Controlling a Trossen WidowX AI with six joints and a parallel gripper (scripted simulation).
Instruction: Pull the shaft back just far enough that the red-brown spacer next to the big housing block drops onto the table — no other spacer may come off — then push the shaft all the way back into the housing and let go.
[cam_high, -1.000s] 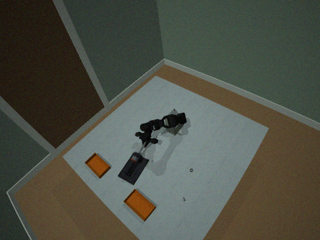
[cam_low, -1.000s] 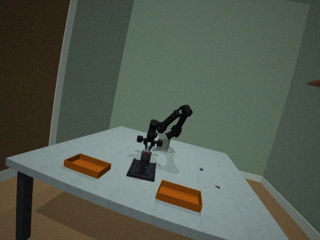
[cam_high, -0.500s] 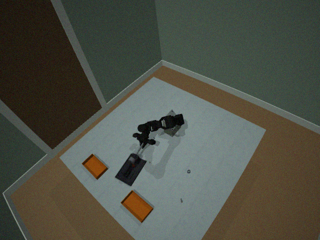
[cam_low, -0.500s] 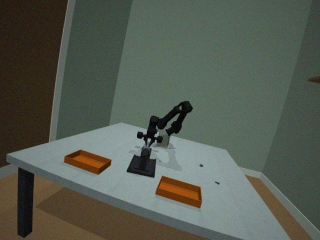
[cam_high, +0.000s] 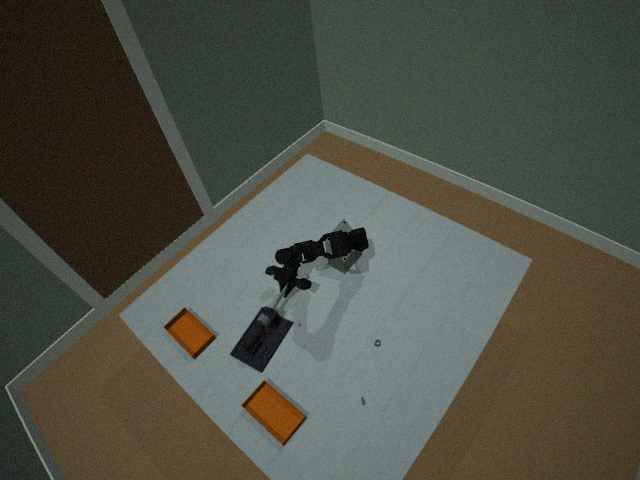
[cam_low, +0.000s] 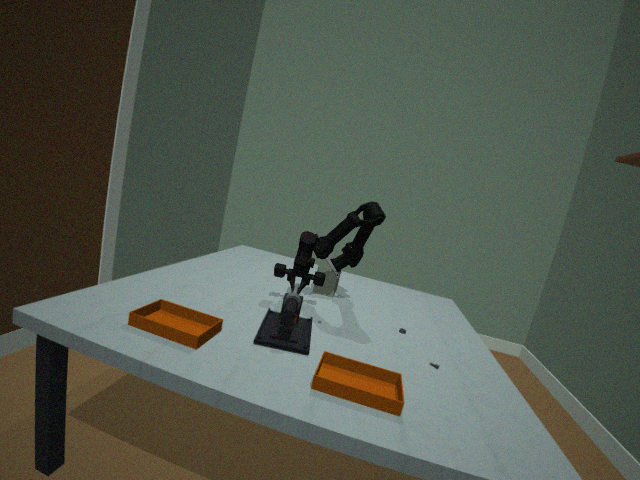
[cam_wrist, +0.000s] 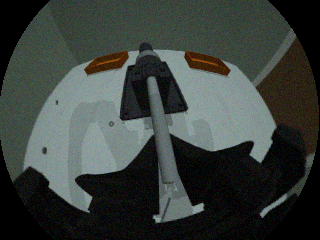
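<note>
My gripper tip is 5 cm short of the shaft, 1 cm to the right of it and 2 cm below it. Round my gripper tip: red-brown spacer 14 cm ahead, 4 cm to the left, 2 cm below; then base plate 17 cm ahead, 5 cm to the left, 1 cm below.
</note>
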